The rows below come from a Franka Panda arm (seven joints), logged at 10 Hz.
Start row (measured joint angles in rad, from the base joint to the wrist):
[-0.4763 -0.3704 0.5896 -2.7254 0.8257 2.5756 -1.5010]
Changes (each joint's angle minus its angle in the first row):
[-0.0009 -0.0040 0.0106 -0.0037 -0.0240 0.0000 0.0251]
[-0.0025 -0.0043 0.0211 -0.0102 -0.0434 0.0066 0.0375]
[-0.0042 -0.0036 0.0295 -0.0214 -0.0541 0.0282 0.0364]
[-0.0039 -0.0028 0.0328 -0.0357 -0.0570 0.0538 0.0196]
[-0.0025 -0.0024 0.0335 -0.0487 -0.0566 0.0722 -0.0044]
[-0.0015 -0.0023 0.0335 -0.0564 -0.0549 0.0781 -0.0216]
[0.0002 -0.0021 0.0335 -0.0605 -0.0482 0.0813 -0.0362]
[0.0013 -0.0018 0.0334 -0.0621 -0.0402 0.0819 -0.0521]
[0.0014 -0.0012 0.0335 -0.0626 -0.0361 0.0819 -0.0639]
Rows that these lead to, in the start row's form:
[-0.4772 -0.3744 0.6002 -2.7291 0.8017 2.5756 -1.4759]
[-0.4788 -0.3747 0.6107 -2.7356 0.7823 2.5822 -1.4635]
[-0.4805 -0.3740 0.6191 -2.7468 0.7716 2.6038 -1.4646]
[-0.4802 -0.3732 0.6224 -2.7611 0.7687 2.6294 -1.4814]
[-0.4788 -0.3728 0.6231 -2.7741 0.7691 2.6478 -1.5054]
[-0.4778 -0.3727 0.6231 -2.7818 0.7708 2.6537 -1.5226]
[-0.4761 -0.3725 0.6231 -2.7859 0.7775 2.6569 -1.5372]
[-0.4750 -0.3722 0.6230 -2.7875 0.7855 2.6575 -1.5531]
[-0.4749 -0.3716 0.6231 -2.7880 0.7896 2.6575 -1.5649]

